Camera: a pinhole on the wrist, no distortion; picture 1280 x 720 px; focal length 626.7 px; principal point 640.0 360.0 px. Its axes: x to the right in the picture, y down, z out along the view. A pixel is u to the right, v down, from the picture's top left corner.
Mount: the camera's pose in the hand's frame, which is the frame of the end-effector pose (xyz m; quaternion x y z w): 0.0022 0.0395 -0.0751 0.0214 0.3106 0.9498 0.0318
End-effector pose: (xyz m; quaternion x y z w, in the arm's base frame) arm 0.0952 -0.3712 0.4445 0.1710 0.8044 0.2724 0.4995
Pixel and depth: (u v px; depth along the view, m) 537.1 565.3 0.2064
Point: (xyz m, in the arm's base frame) 0.1926 -0.2290 0.4297
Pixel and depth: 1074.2 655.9 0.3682
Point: 0.4968 -0.3062 0.5796
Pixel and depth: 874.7 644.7 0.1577
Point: 0.2036 -0.3106 0.4948
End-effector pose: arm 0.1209 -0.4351 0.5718 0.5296 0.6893 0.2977 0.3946
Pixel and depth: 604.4 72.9 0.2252
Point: 0.2813 -0.3367 0.7516
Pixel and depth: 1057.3 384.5 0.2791
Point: 0.3832 -0.5426 0.7009
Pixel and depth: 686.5 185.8 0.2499
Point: 0.3150 -0.3699 0.7296
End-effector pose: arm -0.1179 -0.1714 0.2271 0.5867 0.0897 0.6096 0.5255
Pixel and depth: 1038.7 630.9 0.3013
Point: -0.0266 -0.4840 0.2824
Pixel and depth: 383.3 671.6 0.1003
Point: -0.1084 -0.1778 0.3066
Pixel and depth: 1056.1 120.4 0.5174
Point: -0.2851 -0.7409 0.4933
